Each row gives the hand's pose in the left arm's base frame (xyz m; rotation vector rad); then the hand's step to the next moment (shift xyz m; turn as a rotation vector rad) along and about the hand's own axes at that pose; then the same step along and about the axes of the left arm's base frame.
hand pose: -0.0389 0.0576 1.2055 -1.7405 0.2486 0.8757
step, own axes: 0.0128 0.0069 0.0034 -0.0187 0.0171 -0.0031
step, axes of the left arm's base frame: 0.0036 0.0038 -0.0140 -0.0215 -0.0138 0.0001
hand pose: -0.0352 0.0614 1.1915 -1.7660 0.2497 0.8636
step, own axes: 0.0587 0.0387 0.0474 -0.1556 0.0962 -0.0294
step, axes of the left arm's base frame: 0.0000 0.0420 -0.0737 -0.1518 -0.1003 0.0353
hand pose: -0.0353 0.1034 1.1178 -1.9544 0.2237 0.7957
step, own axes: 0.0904 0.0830 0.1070 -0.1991 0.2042 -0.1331
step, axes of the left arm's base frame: -0.0160 0.0638 -0.1489 -0.1904 -0.2501 0.0159
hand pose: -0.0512 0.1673 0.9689 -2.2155 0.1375 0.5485
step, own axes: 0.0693 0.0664 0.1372 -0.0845 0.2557 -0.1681
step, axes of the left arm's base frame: -0.0027 0.0663 -0.1537 -0.0898 -0.3003 -0.0502
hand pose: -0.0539 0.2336 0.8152 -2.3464 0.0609 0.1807
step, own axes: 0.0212 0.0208 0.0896 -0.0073 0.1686 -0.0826
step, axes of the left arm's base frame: 0.0089 0.0491 -0.0801 -0.0145 -0.1775 -0.0600
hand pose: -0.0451 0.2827 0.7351 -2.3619 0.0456 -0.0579
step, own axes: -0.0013 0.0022 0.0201 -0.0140 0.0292 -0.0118
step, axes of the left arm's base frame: -0.0002 0.0126 -0.0159 -0.0151 -0.0283 -0.0125
